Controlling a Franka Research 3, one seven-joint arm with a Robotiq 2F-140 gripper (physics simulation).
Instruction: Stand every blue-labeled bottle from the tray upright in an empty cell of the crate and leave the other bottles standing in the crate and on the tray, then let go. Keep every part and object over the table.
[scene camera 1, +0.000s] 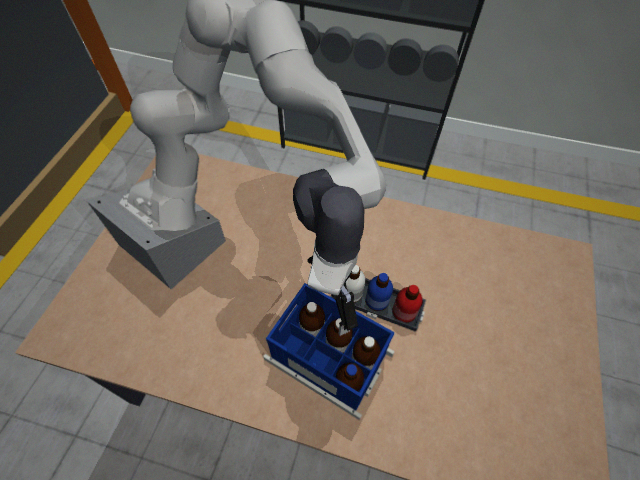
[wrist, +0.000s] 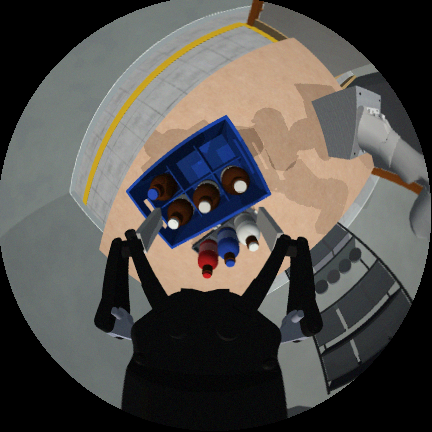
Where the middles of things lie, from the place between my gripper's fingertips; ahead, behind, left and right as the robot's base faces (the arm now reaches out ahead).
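Labels:
Reference white bottle (wrist: 247, 232): my gripper is now 18 cm above it, 18 cm to the right of it and 1 cm past it. Red bottle (scene camera 1: 409, 299): 18 cm below my hand, 20 cm to the left of it and 16 cm ahead of it.

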